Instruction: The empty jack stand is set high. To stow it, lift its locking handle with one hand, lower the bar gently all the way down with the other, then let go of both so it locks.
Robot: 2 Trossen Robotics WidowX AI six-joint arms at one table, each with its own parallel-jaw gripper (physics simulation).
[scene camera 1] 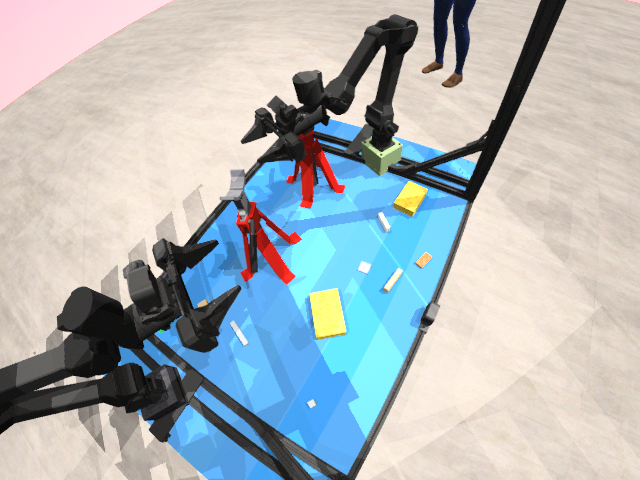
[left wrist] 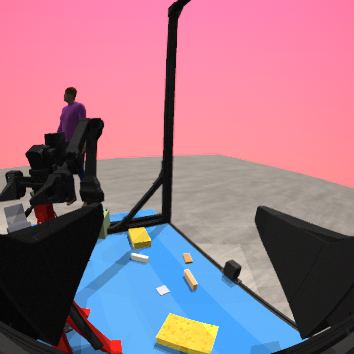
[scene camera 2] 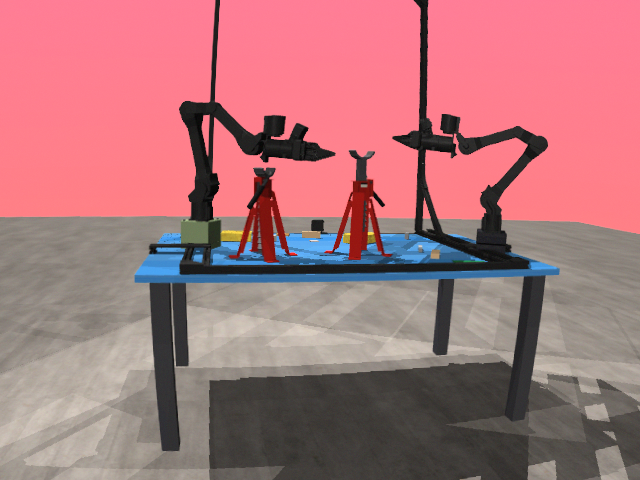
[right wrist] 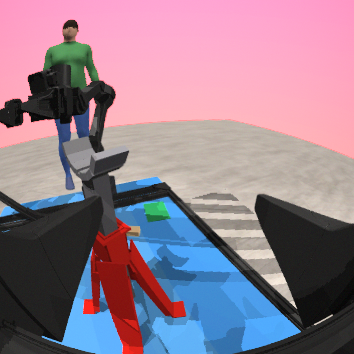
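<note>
The empty red jack stand (scene camera 1: 273, 258) (scene camera 2: 357, 222) (right wrist: 117, 285) stands upright. Its grey bar (scene camera 2: 361, 169) (right wrist: 101, 205) is raised well above the red body, with a forked saddle on top. Its black locking handle (scene camera 1: 253, 248) (scene camera 2: 378, 197) (left wrist: 84, 325) slants down from the head. My left gripper (scene camera 1: 228, 265) (scene camera 2: 395, 137) (left wrist: 181, 213) is open and empty, apart from the stand, slightly above saddle height in scene camera 2. My right gripper (scene camera 1: 251, 150) (scene camera 2: 333, 153) (right wrist: 180, 203) is open and empty, near saddle height on the other side, touching neither bar nor handle.
A second red jack stand (scene camera 1: 307, 180) (scene camera 2: 266, 222) with a low saddle stands below the right arm. Yellow sponges (scene camera 1: 327, 313) (scene camera 1: 410, 198), several small blocks and a green piece (right wrist: 157, 211) lie on the table. Black frame rails (scene camera 2: 310, 268) edge it; a post (left wrist: 170, 125) rises at a corner.
</note>
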